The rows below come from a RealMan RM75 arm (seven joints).
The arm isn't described. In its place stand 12 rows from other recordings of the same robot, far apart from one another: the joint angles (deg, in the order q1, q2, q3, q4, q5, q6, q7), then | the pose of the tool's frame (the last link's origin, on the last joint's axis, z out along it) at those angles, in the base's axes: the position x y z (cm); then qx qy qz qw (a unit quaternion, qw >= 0).
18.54, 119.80, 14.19, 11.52, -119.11, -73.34, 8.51 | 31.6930 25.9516 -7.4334 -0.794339 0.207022 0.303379 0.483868
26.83, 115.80, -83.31, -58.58, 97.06, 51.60, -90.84 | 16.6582 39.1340 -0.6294 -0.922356 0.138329 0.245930 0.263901
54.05, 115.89, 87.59, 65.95, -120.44, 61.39, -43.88 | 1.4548 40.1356 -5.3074 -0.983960 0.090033 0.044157 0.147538
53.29, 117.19, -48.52, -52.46, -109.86, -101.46, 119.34 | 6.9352 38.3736 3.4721 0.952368 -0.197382 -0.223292 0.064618
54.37, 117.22, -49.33, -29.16, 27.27, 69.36, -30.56 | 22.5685 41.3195 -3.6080 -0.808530 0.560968 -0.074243 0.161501
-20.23, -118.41, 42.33, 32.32, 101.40, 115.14, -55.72 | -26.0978 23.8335 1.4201 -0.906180 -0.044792 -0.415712 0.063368
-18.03, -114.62, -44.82, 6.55, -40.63, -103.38, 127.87 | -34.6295 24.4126 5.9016 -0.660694 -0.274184 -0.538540 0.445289
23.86, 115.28, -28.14, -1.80, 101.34, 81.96, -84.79 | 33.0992 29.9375 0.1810 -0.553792 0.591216 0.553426 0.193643
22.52, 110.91, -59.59, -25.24, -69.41, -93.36, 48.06 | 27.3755 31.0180 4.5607 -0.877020 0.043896 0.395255 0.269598
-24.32, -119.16, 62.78, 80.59, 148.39, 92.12, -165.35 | -25.2898 32.9643 5.4629 -0.755580 -0.608787 0.069026 0.231759
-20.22, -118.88, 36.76, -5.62, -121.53, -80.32, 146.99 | -34.9480 26.4509 -2.6899 -0.691532 -0.346943 -0.395729 0.494785
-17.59, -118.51, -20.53, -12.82, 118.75, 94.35, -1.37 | -28.9327 25.6423 -2.0005 -0.708615 -0.074903 -0.412035 0.567875
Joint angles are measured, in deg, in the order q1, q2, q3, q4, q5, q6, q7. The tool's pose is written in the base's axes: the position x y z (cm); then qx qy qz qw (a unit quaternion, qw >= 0). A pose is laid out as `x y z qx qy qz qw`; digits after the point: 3 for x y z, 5 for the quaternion.
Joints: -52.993, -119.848, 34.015, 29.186, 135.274, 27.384, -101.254
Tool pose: -23.642 49.279 2.116 -0.81200 -0.31408 -0.07121 0.48676
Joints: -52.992, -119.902, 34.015, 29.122, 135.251, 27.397, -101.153
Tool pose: -23.641 49.248 2.031 -0.81257 -0.31396 -0.07092 0.48592
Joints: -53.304, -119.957, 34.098, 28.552, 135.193, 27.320, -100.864
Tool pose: -23.475 49.242 1.696 -0.81540 -0.31250 -0.06974 0.48229
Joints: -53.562, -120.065, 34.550, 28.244, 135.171, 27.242, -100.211
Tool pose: -23.232 49.253 1.384 -0.82019 -0.30518 -0.06570 0.47941
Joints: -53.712, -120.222, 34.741, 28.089, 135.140, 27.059, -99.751
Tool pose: -23.087 49.249 1.168 -0.82249 -0.30097 -0.06353 0.47842
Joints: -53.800, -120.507, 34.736, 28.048, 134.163, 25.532, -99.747
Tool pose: -23.017 49.383 1.222 -0.81492 -0.30559 -0.06919 0.48757
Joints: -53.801, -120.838, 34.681, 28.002, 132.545, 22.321, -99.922
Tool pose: -23.160 49.634 1.607 -0.79732 -0.31558 -0.07728 0.50864
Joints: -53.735, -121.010, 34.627, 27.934, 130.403, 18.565, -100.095
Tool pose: -23.462 49.908 2.268 -0.77426 -0.32847 -0.08672 0.53395
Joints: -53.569, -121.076, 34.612, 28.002, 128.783, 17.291, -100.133
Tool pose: -23.621 49.967 2.558 -0.76314 -0.33772 -0.09513 0.54270
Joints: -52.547, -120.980, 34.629, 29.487, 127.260, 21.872, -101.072
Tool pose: -23.500 49.620 2.511 -0.77113 -0.34955 -0.11715 0.51908
